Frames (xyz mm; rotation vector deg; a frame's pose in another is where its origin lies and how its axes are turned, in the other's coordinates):
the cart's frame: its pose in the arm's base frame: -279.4 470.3 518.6 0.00 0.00 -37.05
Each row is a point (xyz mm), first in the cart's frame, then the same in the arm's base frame.
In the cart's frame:
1: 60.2 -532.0 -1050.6
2: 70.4 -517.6 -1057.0
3: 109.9 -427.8 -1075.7
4: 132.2 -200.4 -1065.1
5: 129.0 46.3 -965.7
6: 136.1 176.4 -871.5
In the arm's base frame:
1: -551.9 9.4 -532.0
2: -535.1 14.8 -538.4
3: -449.4 62.7 -557.1
4: -294.6 230.7 -546.5
5: -148.5 429.5 -447.1
6: -64.5 529.1 -352.9

